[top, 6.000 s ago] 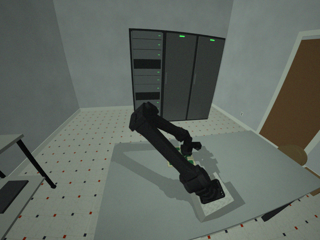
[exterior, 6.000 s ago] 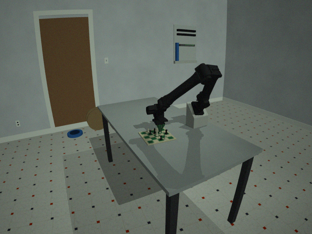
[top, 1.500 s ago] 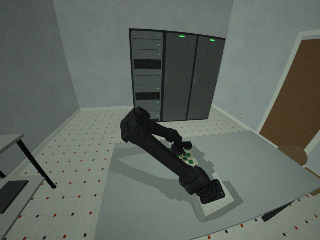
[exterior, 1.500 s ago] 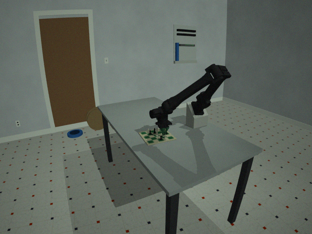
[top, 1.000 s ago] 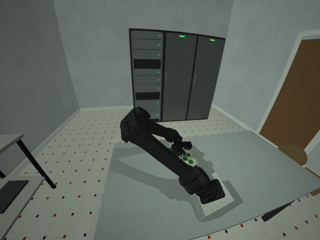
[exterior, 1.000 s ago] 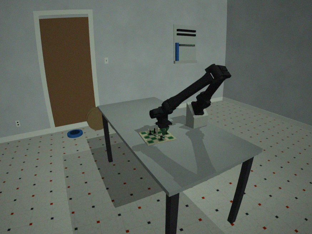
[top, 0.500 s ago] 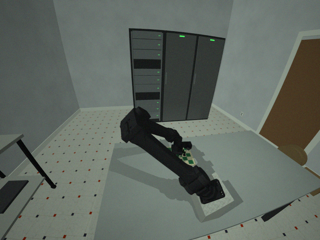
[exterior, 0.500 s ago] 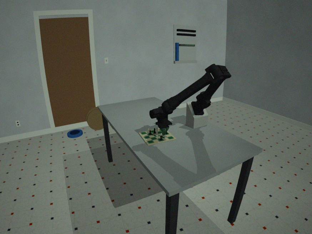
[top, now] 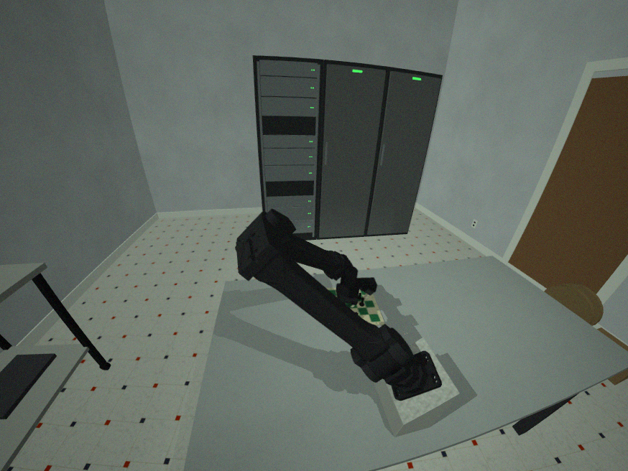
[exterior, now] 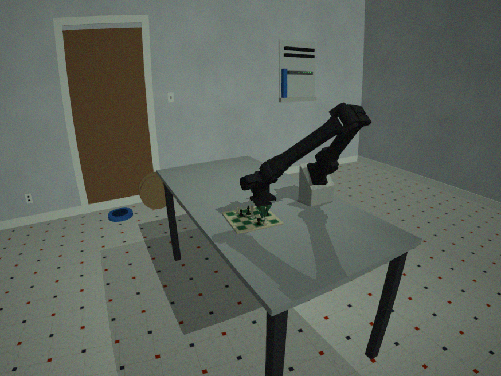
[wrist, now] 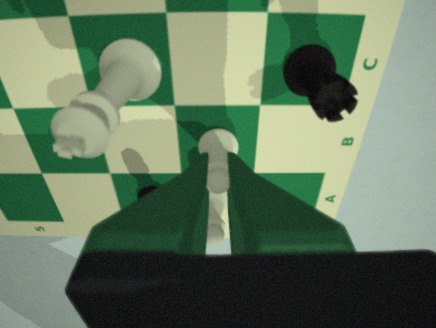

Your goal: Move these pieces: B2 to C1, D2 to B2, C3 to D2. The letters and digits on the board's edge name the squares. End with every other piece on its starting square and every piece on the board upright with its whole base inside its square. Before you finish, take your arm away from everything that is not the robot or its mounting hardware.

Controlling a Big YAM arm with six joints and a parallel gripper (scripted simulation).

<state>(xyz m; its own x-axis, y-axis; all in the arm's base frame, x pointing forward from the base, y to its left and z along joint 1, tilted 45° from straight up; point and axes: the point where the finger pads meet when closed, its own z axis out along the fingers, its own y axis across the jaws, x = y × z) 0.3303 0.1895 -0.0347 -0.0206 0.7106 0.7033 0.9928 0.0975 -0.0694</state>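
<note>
The tall white piece is 4 cm to the right of my hand, 4 cm ahead of it and 1 cm above it. Also, from my hand: chessboard 4 cm to the right, 4 cm ahead, 2 cm below.
</note>
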